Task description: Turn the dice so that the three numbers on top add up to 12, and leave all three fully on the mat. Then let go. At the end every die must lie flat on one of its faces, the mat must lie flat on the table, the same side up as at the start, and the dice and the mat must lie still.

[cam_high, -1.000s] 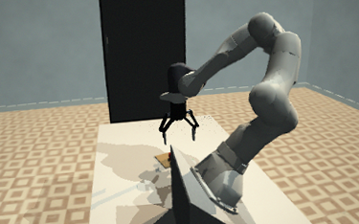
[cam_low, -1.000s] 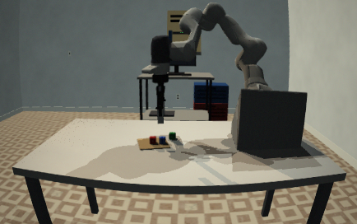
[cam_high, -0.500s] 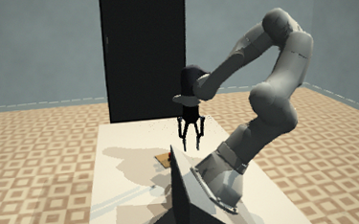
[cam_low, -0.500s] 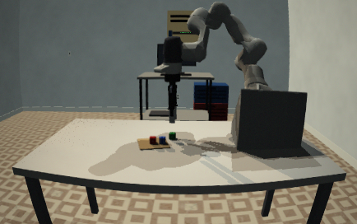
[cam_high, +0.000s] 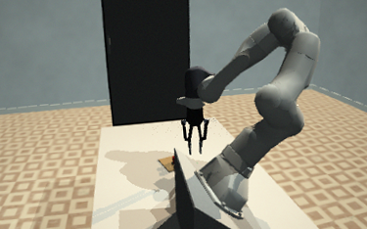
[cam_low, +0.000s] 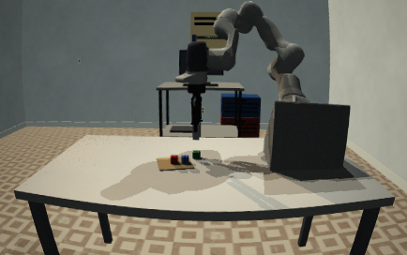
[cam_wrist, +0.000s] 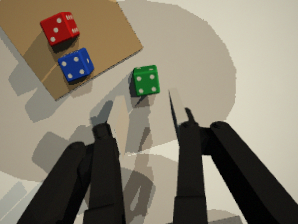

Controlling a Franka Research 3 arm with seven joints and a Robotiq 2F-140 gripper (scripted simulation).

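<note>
My hand is 11 cm above the green die. From my hand the other things lie so: blue die (5 cm ahead, 8 cm to the left, 10 cm below); then red die (9 cm ahead, 8 cm to the left, 10 cm below); then tan mat (9 cm ahead, 8 cm to the left, 12 cm below).
</note>
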